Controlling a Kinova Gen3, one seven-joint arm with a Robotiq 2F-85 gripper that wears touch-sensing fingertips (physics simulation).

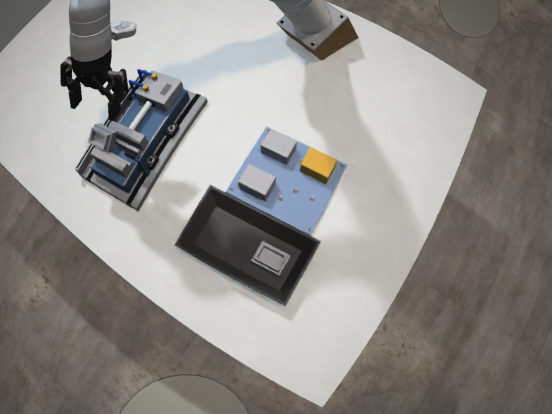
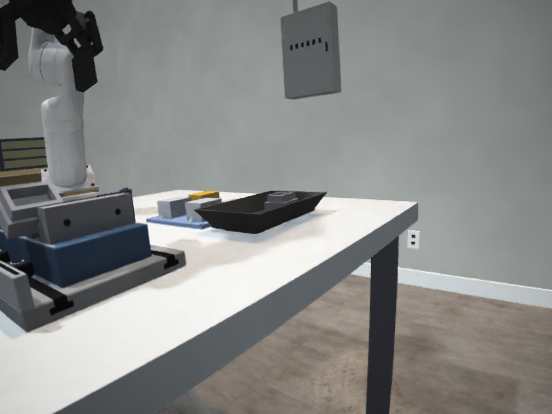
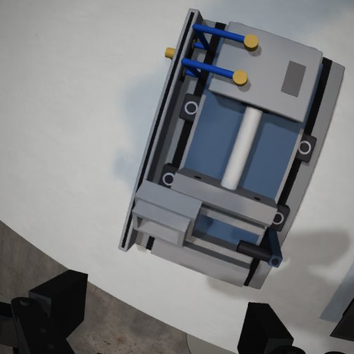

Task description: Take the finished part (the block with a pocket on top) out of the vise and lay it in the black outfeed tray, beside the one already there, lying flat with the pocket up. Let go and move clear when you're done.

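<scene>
The finished part, a grey block with a pocket (image 1: 101, 137) (image 2: 22, 217) (image 3: 167, 200), sits tilted at one end of the jaws of the blue and grey vise (image 1: 160, 125) (image 2: 105, 255) (image 3: 280, 172), partly above them. Its pocket faces obliquely up. My gripper (image 1: 94, 107) (image 2: 45, 74) (image 3: 162, 314) is open and empty, above the vise and apart from the block. The black outfeed tray (image 1: 225, 235) (image 2: 250, 220) holds another pocketed part (image 1: 270, 258) (image 2: 281, 197), which lies flat with its pocket up, towards one end. How the block touches the jaws underneath is hidden.
A blue board (image 1: 295, 210) (image 2: 175, 220) beside the tray bears two grey blocks (image 1: 278, 146) (image 1: 257, 181) and a yellow block (image 1: 318, 164) (image 2: 204, 195). Blue nozzles with yellow ends (image 1: 145, 75) (image 3: 220, 70) rise at the vise's far end. A black handle (image 3: 254, 251) stands by the jaws.
</scene>
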